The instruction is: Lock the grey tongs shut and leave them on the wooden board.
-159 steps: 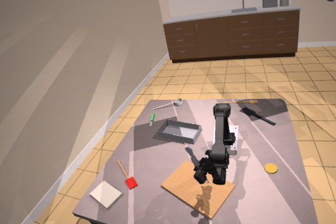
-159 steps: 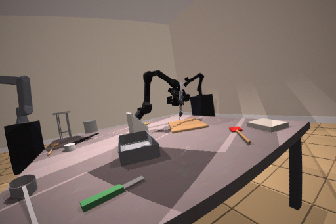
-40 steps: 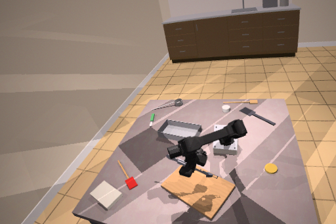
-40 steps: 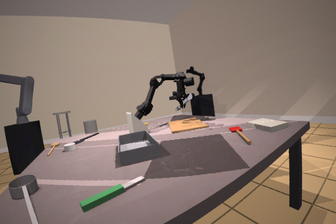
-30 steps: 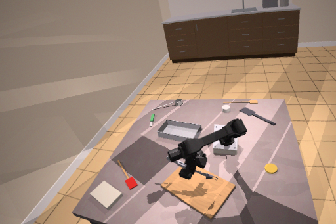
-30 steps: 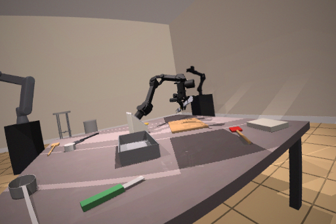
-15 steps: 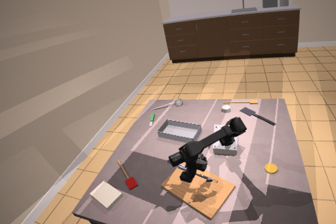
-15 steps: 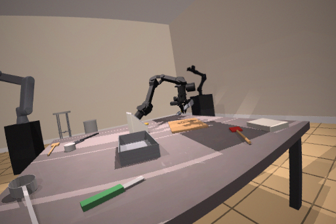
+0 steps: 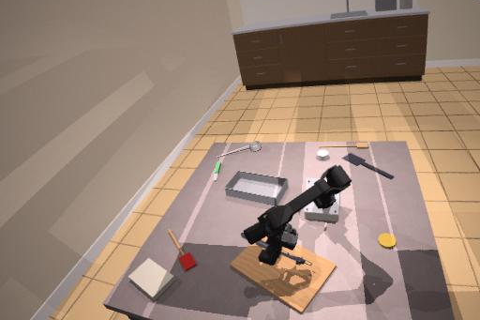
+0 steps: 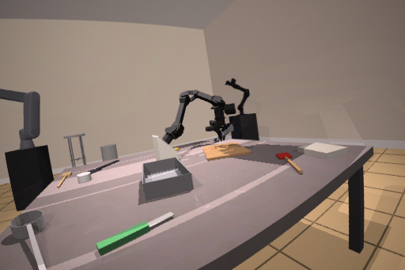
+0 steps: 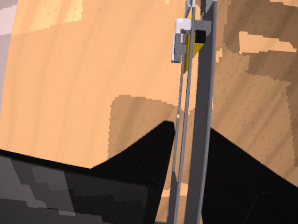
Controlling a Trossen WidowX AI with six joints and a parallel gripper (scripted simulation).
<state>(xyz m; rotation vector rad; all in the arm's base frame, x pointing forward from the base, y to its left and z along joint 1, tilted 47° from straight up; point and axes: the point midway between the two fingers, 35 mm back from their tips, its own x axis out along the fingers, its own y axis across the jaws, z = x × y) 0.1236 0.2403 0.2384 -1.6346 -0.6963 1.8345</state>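
My gripper tip is 60 mm above the wooden board and 10 mm past it. The rest, counted from my gripper tip: yellow disc (400 mm behind, 220 mm to the right, 60 mm below); then red spatula (450 mm ahead, 60 mm to the left, 60 mm below); then grey roasting tin (430 mm to the right, 270 mm ahead, 40 mm below).
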